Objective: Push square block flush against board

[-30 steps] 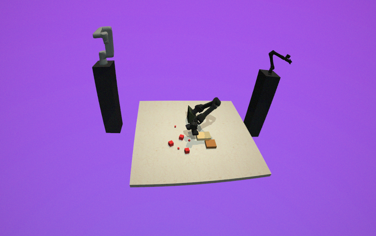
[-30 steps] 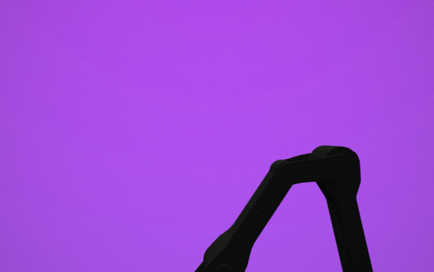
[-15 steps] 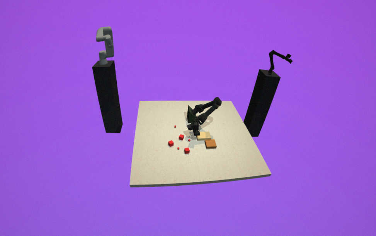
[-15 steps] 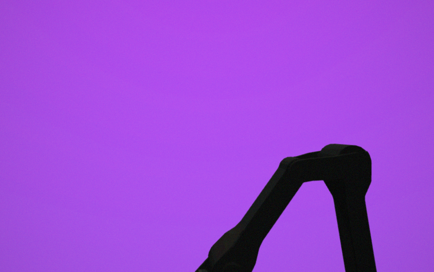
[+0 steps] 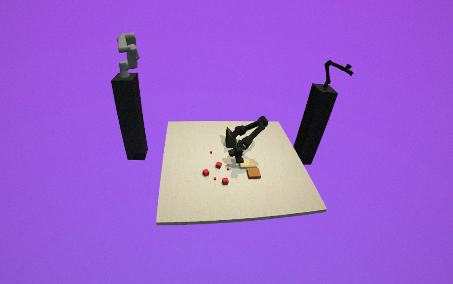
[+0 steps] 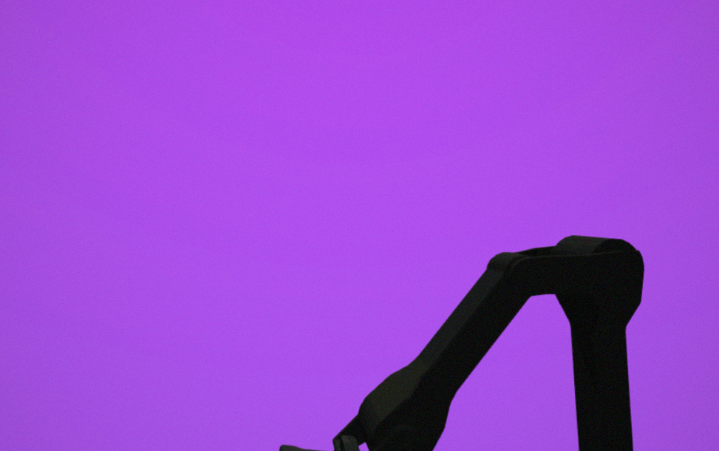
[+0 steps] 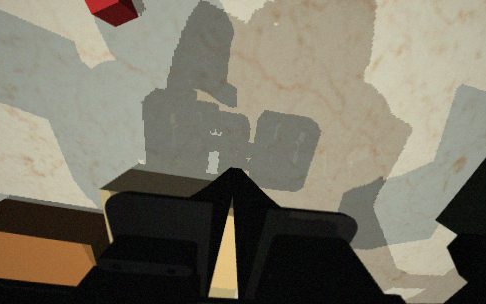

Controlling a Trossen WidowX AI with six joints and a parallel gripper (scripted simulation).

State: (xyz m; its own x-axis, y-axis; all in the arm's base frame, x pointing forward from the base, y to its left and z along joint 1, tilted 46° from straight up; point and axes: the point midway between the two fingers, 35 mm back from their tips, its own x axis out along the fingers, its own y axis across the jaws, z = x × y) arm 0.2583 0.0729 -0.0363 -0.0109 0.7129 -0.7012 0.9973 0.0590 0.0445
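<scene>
Now: gripper tip 30 mm short of the pale tan board, 90 mm to the right of it and 10 mm below it. From my gripper tip the other things lie so: orange piece 150 mm ahead, 130 mm to the left, 10 mm above.
</scene>
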